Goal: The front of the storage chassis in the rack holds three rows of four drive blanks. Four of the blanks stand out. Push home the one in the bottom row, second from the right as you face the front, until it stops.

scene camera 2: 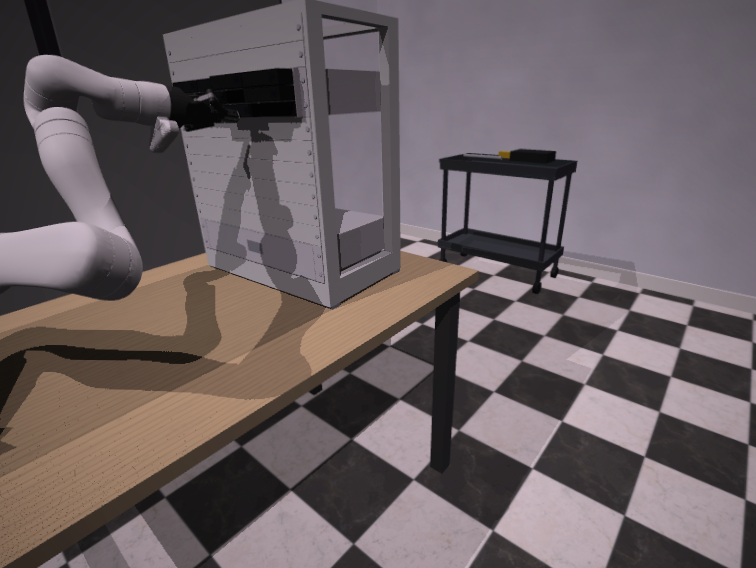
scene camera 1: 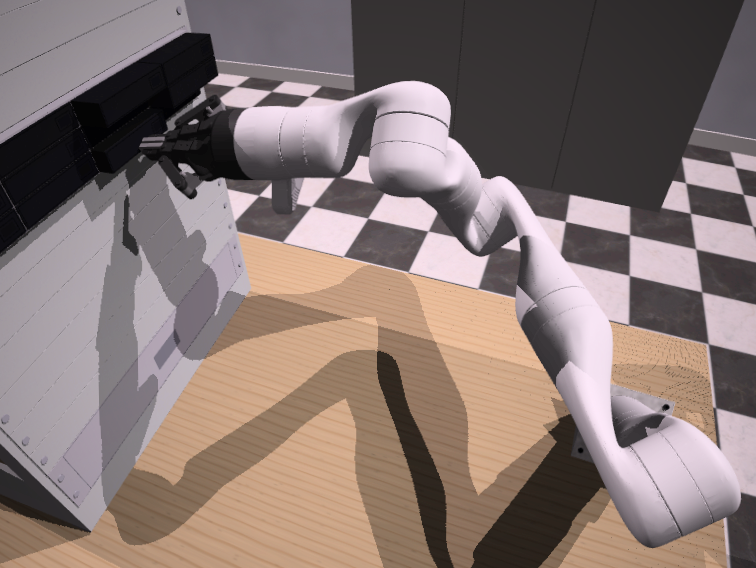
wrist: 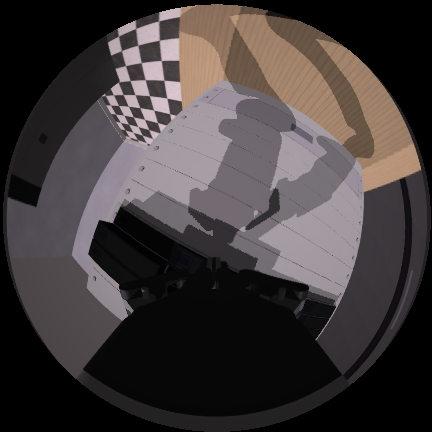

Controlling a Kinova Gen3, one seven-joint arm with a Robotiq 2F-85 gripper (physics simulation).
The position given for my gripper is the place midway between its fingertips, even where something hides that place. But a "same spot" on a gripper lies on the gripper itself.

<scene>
My gripper shows in scene camera 2, in scene camera 1 (145,147) and in the wrist view. The same spot on my gripper: (scene camera 2: 232,116) is (wrist: 203,264).
</scene>
